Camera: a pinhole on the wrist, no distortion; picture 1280 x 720 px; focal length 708.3 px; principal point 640.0 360.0 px. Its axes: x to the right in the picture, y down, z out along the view. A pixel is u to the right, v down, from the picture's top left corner.
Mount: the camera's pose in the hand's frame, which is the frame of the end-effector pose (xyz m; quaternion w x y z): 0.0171 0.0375 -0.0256 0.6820 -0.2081 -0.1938 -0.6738
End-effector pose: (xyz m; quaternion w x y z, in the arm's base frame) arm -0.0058 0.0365 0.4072 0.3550 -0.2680 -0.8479 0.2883
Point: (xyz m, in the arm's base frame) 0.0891 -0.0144 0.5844
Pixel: behind the camera
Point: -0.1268 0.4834 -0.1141
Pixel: 214.5 502.5
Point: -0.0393 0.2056 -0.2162
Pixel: 367.9 149.3
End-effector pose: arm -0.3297 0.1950 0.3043 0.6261 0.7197 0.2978 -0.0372
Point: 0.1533 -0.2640 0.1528
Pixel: 990.7 670.7
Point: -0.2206 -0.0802 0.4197
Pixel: 755.3 159.6
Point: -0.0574 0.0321 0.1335
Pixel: outside the picture
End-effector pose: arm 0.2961 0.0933 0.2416 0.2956 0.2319 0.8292 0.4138
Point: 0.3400 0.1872 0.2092
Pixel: 1155.4 483.0
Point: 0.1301 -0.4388 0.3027
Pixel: behind the camera
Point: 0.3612 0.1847 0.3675
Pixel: 196.3 91.7
